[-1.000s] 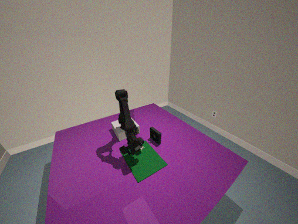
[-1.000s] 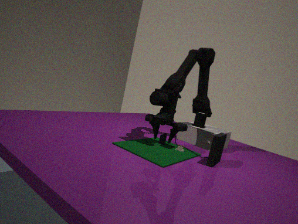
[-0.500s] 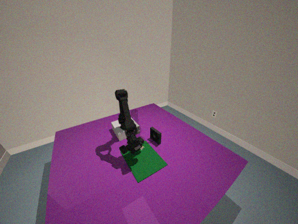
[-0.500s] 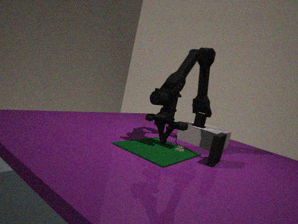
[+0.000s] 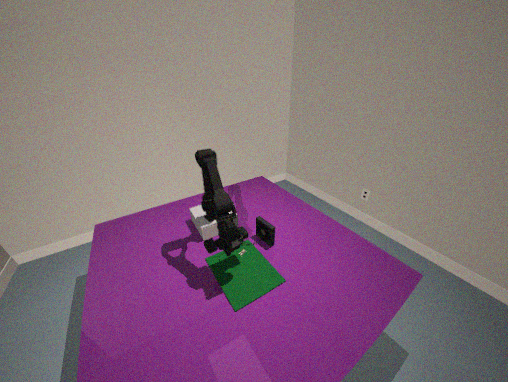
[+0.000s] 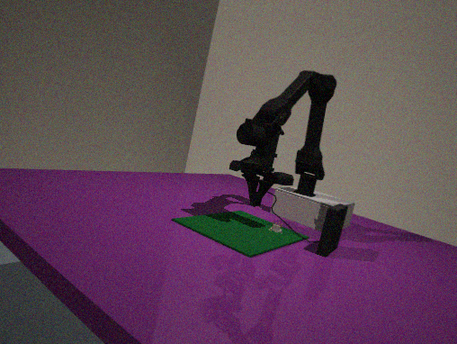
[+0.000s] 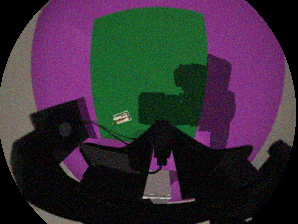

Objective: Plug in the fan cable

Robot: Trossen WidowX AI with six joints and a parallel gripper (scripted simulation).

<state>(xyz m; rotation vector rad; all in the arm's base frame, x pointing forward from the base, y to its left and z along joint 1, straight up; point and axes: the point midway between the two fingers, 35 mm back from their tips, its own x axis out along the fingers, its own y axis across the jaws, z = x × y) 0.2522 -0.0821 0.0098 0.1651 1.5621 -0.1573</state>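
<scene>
Now: the header 80 mm to the left of my gripper tip and 60 mm below it. Also, from my gripper tip: black fan (10 mm ahead, 220 mm to the left, 10 mm below); then green board (80 mm ahead, 20 mm to the left, 80 mm below); then dark plug (10 mm behind, 10 mm above).
</scene>
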